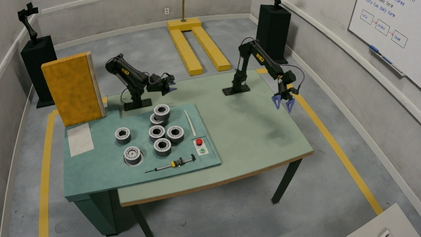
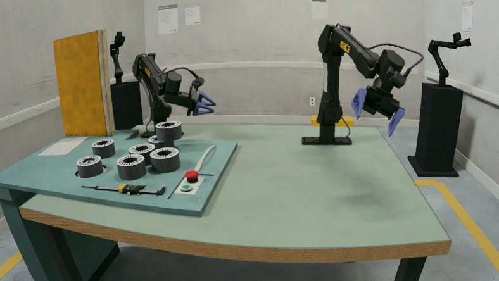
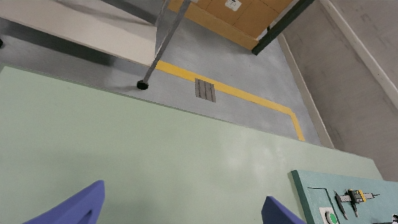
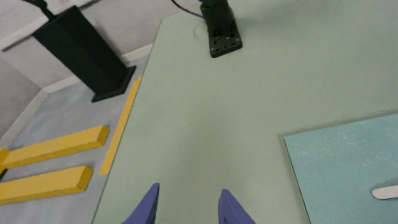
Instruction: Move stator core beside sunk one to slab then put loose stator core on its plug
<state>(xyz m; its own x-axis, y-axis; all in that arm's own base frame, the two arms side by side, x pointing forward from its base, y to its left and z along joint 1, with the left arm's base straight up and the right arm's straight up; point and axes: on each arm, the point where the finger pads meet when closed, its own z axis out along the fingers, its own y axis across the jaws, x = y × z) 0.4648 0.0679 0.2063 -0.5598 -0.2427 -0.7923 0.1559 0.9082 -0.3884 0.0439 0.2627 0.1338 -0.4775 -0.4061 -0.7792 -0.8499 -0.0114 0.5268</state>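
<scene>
My right gripper is now 30 cm short of the teal slab, 38 cm to the left of it and 12 cm above it. Also, from my right hand: red button 40 cm ahead, 6 cm to the left, 11 cm below; orange board 5 cm ahead, 65 cm to the right, 13 cm above; plug 27 cm ahead, 38 cm to the right, 12 cm below.
</scene>
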